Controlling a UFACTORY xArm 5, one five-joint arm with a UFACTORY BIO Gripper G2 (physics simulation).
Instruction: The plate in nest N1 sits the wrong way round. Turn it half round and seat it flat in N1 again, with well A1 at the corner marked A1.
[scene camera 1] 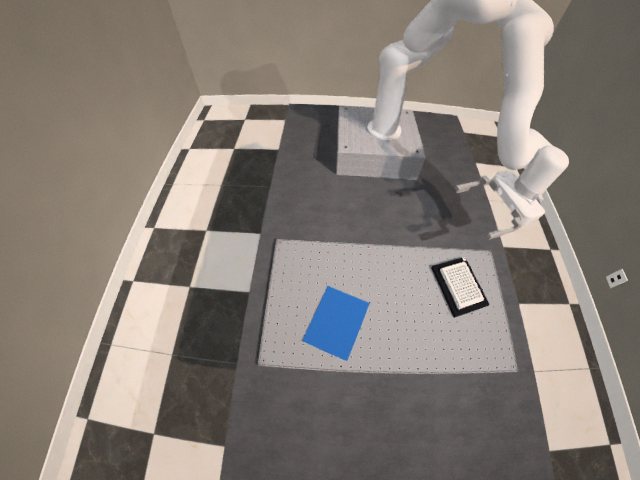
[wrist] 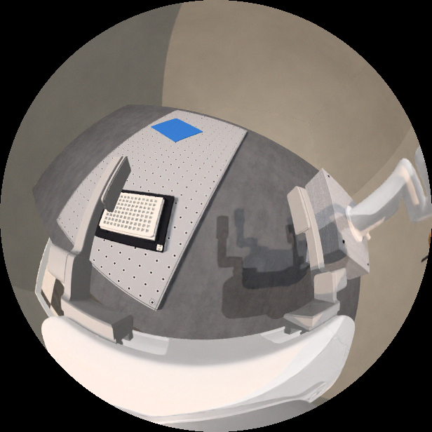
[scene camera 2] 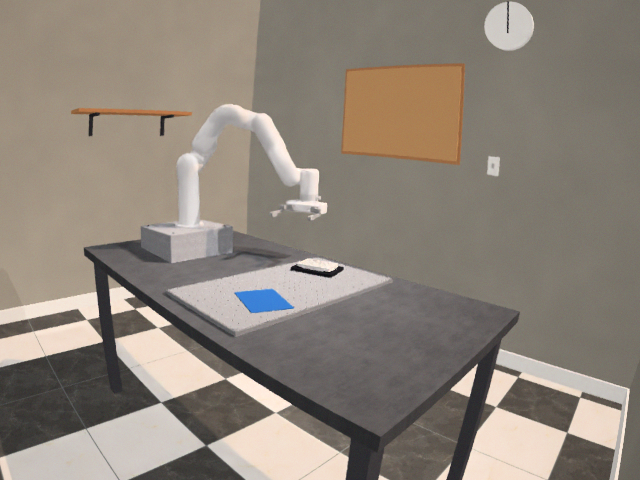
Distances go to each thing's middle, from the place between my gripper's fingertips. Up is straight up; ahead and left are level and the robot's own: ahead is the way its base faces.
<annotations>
My gripper is now 160 mm above the white well plate (scene camera 1: 461,284), 140 mm short of it and 40 mm to the right of it. Round my hand: black nest (scene camera 1: 450,301) 170 mm below, 140 mm ahead, 40 mm to the left; flat blue rectangle (scene camera 1: 335,325) 320 mm ahead, 300 mm to the right, 180 mm below.
</annotations>
